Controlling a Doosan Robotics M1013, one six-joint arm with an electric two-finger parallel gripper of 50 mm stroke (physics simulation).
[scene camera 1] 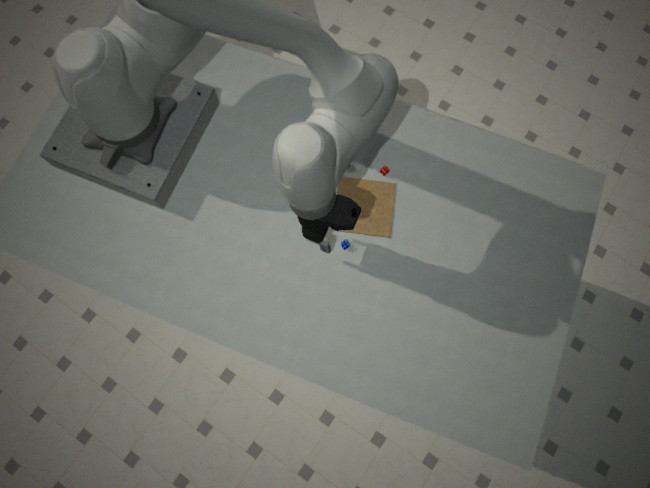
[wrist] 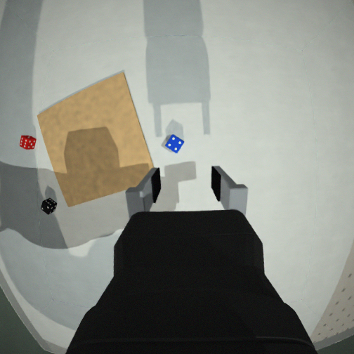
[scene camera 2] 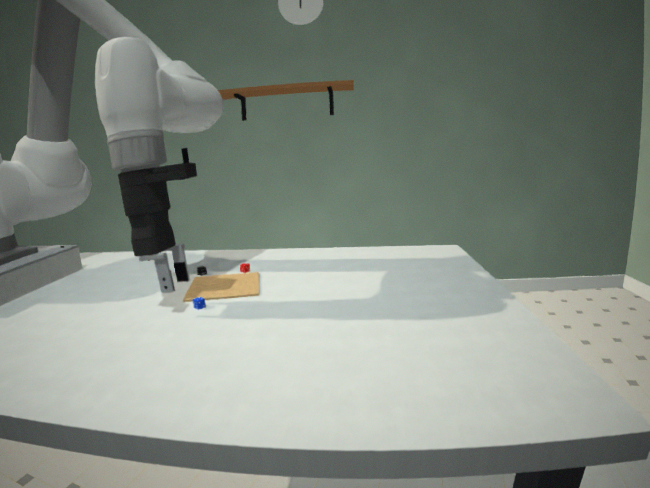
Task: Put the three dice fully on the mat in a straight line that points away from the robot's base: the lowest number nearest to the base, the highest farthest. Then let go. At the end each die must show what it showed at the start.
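Frame: origin at the arm's base, x right, y ahead, z up, level; centimetres.
Where they show: gripper, between the fingertips: (scene camera 1: pixel 330 239) (scene camera 2: pixel 176 286); arm's base, origin of its link: (scene camera 1: pixel 130 123).
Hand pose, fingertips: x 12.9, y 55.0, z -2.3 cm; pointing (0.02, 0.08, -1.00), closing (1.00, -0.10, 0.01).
Things, the pixels of their top centre, and the offset from my fingertips. Level surfaces: height alone.
- blue die, centre of its top: (scene camera 2: pixel 198 298) (scene camera 1: pixel 345 243) dy +3.4, dx -0.8, dz -2.6 cm
- mat, centre of its top: (scene camera 2: pixel 224 284) (scene camera 1: pixel 364 206) dy +5.0, dx -11.5, dz -3.8 cm
- red die, centre of its top: (scene camera 2: pixel 244 264) (scene camera 1: pixel 384 169) dy +7.3, dx -21.8, dz -2.6 cm
- black die, centre of its top: (scene camera 2: pixel 201 267) dy -2.5, dx -20.5, dz -2.6 cm
- white table, height of its surface: dz -4.2 cm
The blue die (scene camera 1: pixel 345 244) (scene camera 2: pixel 199 303) (wrist: pixel 174 143) lies on the table just off one side of the mat (scene camera 1: pixel 384 214) (scene camera 2: pixel 242 286) (wrist: pixel 107 102); four pips show on its top. The red die (scene camera 1: pixel 384 170) (scene camera 2: pixel 245 267) (wrist: pixel 27 142) and the black die (scene camera 2: pixel 202 270) (wrist: pixel 48 206) lie off the mat's opposite side; their top numbers are too small to read surely. The arm hides the black die in scene camera 1. My gripper (scene camera 2: pixel 174 285) (wrist: pixel 185 177) is open and empty, above the table near the blue die, which lies ahead of the fingers in the wrist view.
The robot base stands on a grey plate (scene camera 1: pixel 178 152) (scene camera 2: pixel 47 270) at the left of the white table (scene camera 1: pixel 294 325) (scene camera 2: pixel 336 362). A wooden wall shelf (scene camera 2: pixel 294 88) hangs behind it. Arm shadows fall across the table and mat.
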